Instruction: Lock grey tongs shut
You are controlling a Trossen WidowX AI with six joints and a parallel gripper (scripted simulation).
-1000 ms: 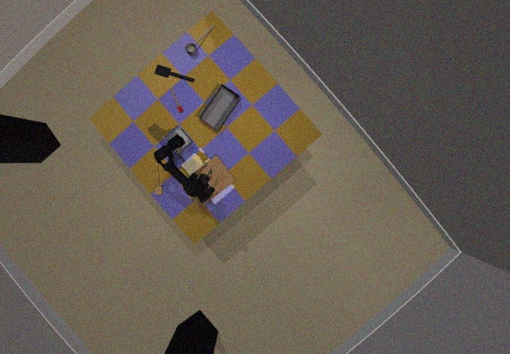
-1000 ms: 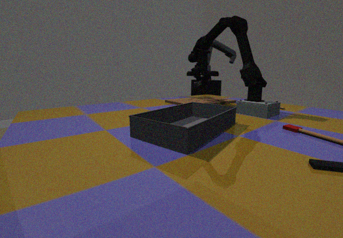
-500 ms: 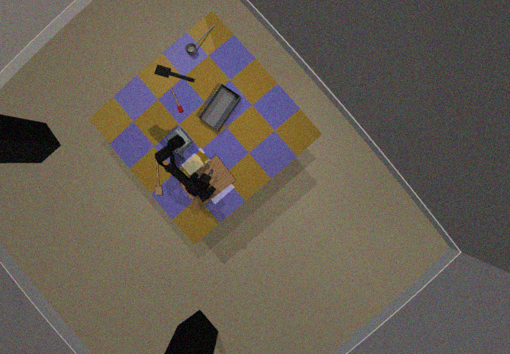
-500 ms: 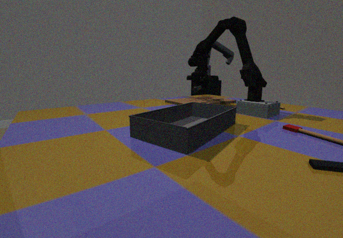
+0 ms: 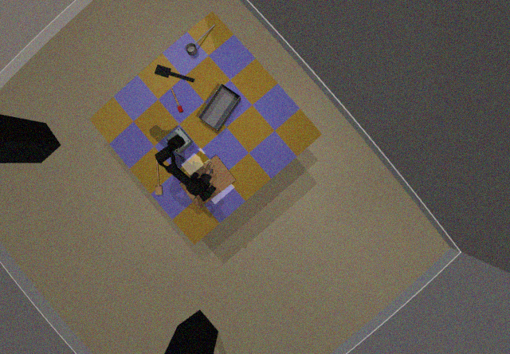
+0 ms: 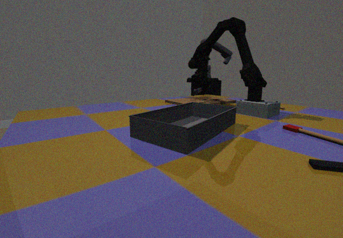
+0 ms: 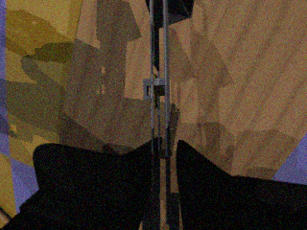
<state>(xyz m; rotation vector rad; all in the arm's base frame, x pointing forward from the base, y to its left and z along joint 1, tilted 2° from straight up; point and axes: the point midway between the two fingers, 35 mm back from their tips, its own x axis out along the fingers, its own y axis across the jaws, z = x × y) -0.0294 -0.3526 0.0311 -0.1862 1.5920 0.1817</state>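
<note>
My gripper tip is 4 cm above the wooden board. The rest, counted from my gripper tip: roasting tin (42 cm ahead, 38 cm to the left, 2 cm below); then black spatula (83 cm to the left, 29 cm ahead, 4 cm below).
</note>
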